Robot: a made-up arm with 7 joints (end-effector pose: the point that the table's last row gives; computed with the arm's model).
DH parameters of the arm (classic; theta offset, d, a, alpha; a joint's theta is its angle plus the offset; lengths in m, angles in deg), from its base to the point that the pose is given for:
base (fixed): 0 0 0 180
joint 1: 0 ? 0 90
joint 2: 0 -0.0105 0 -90
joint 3: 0 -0.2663 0 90
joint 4: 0 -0.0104 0 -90
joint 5: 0 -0.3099 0 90
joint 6: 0 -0.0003 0 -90
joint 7: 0 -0.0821 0 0
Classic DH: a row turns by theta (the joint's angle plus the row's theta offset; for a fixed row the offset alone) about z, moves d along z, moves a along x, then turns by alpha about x.
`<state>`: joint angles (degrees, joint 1 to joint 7).
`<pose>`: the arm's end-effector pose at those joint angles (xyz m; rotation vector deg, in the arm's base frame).
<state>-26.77 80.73 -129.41 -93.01 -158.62 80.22 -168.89</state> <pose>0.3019 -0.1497 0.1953 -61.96 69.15 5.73</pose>
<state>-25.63 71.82 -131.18 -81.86 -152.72 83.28 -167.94</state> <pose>0.3788 -0.1224 0.2427 -63.84 55.82 9.21</pose>
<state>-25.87 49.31 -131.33 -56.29 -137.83 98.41 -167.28</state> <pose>0.4593 -0.0561 0.4860 -72.90 26.55 -3.66</pose>
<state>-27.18 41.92 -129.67 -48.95 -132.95 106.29 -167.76</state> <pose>0.4354 -0.0399 0.5781 -74.10 19.51 -14.77</pose>
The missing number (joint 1, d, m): -0.3526
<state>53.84 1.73 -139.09 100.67 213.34 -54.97 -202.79</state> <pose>0.0693 0.3255 0.5042 44.67 3.01 -100.02</pose>
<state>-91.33 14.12 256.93 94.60 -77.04 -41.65 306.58</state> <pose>-0.3661 0.0309 0.5989 -102.69 63.43 -123.41</pose>
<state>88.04 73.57 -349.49 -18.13 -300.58 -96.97 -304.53</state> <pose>0.0888 -0.4797 0.6199 17.50 -100.06 17.86</pose>
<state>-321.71 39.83 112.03 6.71 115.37 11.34 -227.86</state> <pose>0.2838 -0.2710 0.8795 -158.01 53.89 42.81</pose>
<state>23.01 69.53 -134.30 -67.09 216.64 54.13 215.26</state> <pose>0.2693 -0.4207 0.2678 -47.57 53.12 14.33</pose>
